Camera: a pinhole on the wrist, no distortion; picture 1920 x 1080 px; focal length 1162.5 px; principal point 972.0 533.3 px. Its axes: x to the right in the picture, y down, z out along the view. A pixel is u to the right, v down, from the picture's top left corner.
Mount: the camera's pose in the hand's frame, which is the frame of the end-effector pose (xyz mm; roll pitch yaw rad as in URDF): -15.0 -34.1 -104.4 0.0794 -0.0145 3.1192
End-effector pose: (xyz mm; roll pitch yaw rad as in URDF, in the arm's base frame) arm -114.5 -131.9 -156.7 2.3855 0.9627 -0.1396
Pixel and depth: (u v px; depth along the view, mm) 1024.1 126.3 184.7
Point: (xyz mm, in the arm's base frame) -155.9 -211.0 -154.5
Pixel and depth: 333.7 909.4 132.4
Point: -132.7 -100.1 -244.1
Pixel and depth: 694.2 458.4 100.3
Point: -114.1 -113.4 -171.3
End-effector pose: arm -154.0 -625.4 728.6 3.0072 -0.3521 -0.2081
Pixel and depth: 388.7 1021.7 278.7
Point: 50.9 -559.8 587.7
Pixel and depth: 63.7 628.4 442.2
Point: 268.6 -716.9 528.5
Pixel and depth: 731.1 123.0 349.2
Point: -51.0 -795.2 549.1
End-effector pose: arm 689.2 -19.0 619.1 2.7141 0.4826 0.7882
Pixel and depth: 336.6 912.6 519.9
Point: 727.1 -12.3 89.0
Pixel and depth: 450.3 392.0 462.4
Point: 855.5 -126.4 264.2
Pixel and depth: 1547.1 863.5 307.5
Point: 513.0 -199.8 490.6
